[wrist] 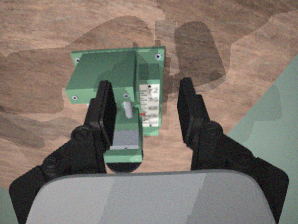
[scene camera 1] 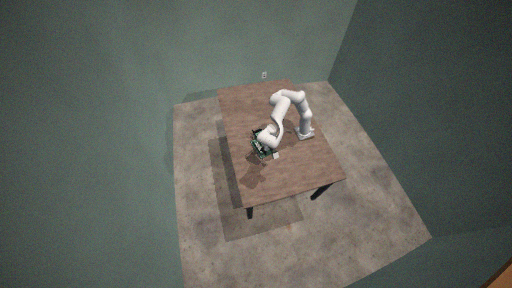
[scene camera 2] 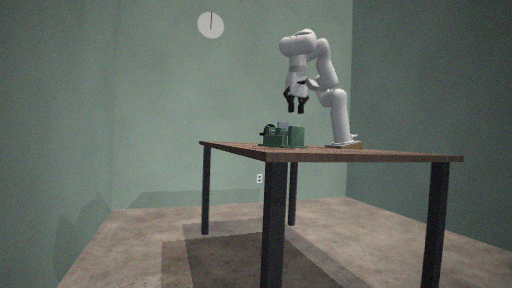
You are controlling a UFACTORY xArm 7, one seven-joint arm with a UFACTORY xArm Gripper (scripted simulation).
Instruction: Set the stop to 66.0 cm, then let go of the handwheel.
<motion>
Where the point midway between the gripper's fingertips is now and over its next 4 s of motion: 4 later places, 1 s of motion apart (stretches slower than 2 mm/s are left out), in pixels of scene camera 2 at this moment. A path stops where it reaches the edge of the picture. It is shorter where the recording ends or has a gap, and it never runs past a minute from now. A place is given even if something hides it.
My gripper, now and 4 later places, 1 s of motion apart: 295,113; 270,116; 262,120; 261,129; 261,137
</motion>
